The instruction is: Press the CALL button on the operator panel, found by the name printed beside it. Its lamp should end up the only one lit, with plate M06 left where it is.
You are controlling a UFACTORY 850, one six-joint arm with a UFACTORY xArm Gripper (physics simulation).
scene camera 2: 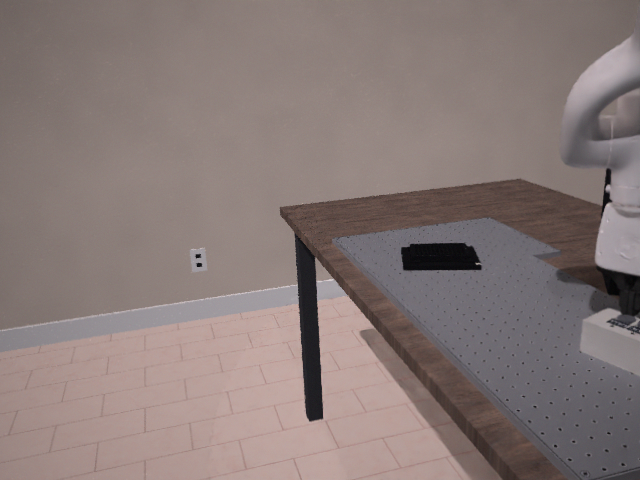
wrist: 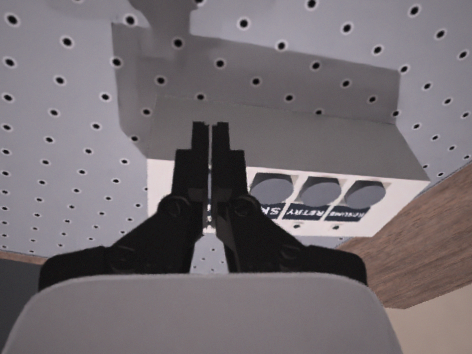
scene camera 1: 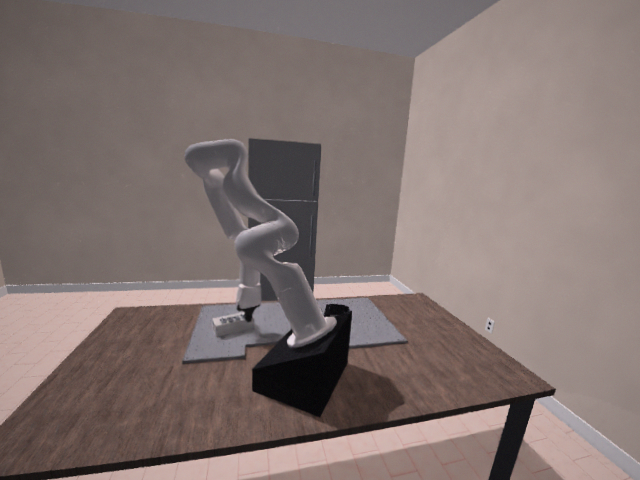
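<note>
The operator panel [scene camera 1: 227,326] [scene camera 2: 610,343] [wrist: 290,142] is a pale box on the grey perforated board. In the wrist view its grey round buttons marked RESUME [wrist: 366,194], RETRY [wrist: 321,192] and, partly covered, SK... [wrist: 272,191] show at the right. Lamps below RETRY and RESUME look dark. The CALL name does not show; the fingers cover the panel's left part. My gripper [scene camera 1: 248,318] [wrist: 210,144] is shut and empty, pointing down at that part of the panel; whether it touches a button cannot be told. A black plate-like object [scene camera 2: 440,256] lies flat on the board; no M06 mark is readable.
The perforated board [scene camera 1: 377,322] [scene camera 2: 465,320] [wrist: 30,115] lies on the wooden table [scene camera 1: 155,403] [scene camera 2: 413,206] [wrist: 425,260]. The arm's black wedge base [scene camera 1: 305,377] stands at the board's near side. A dark fridge [scene camera 1: 284,170] stands behind the table.
</note>
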